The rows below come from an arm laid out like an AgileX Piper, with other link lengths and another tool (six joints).
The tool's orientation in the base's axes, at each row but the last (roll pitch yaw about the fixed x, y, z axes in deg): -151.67 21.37 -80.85; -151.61 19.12 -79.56; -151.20 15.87 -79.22; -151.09 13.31 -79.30; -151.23 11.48 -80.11; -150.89 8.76 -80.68; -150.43 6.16 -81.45; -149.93 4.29 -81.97; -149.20 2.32 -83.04
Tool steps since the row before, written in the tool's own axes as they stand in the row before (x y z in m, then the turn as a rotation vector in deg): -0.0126 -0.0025 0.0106 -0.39 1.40 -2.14; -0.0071 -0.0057 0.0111 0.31 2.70 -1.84; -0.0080 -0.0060 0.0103 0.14 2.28 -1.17; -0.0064 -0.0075 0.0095 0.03 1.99 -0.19; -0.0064 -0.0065 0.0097 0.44 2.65 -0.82; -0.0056 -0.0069 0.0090 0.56 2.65 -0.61; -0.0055 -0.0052 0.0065 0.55 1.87 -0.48; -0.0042 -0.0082 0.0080 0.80 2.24 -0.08; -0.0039 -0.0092 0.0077 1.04 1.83 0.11
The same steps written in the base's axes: 0.0048 0.0157 -0.0030 -2.21 -0.44 1.28; 0.0085 0.0107 -0.0043 -3.12 -0.98 0.21; 0.0083 0.0111 -0.0037 -2.49 -0.59 -0.11; 0.0096 0.0093 -0.0031 -1.83 -0.19 -0.78; 0.0090 0.0090 -0.0040 -2.62 -0.78 -0.63; 0.0093 0.0078 -0.0036 -2.51 -0.86 -0.83; 0.0068 0.0069 -0.0025 -1.77 -0.76 -0.56; 0.0104 0.0059 -0.0025 -1.86 -0.99 -1.11; 0.0113 0.0054 -0.0017 -1.38 -1.17 -1.07
